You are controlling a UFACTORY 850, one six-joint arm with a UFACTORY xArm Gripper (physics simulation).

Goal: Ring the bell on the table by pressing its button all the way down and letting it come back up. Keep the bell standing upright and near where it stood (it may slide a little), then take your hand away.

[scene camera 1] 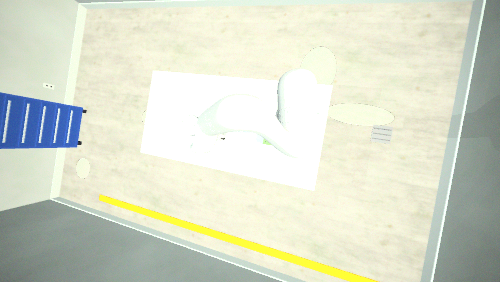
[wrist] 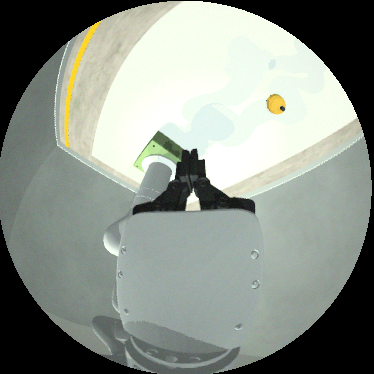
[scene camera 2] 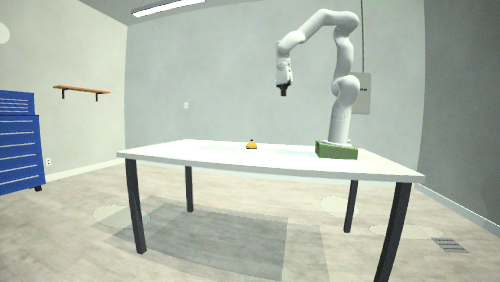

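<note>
The bell [scene camera 2: 251,145] [wrist: 275,104] is a small orange dome with a black button on top. It stands upright on the white table [scene camera 2: 210,160] [wrist: 135,95], near the middle of its length in scene camera 2 and at the upper right in the wrist view. In scene camera 1 the bell cannot be made out; the arm covers part of the table there. My gripper [scene camera 2: 283,95] [wrist: 191,158] is shut and empty. It points down, high above the table, and is to the right of the bell in scene camera 2, well apart from it.
A green block [scene camera 2: 336,150] [wrist: 157,147] stands around the arm's base at the right part of the table in scene camera 2. The arm [scene camera 1: 240,112] [scene camera 2: 345,55] arches above the table. A blue drawer cabinet [scene camera 1: 40,121] [scene camera 2: 19,145] stands apart from the table at the left.
</note>
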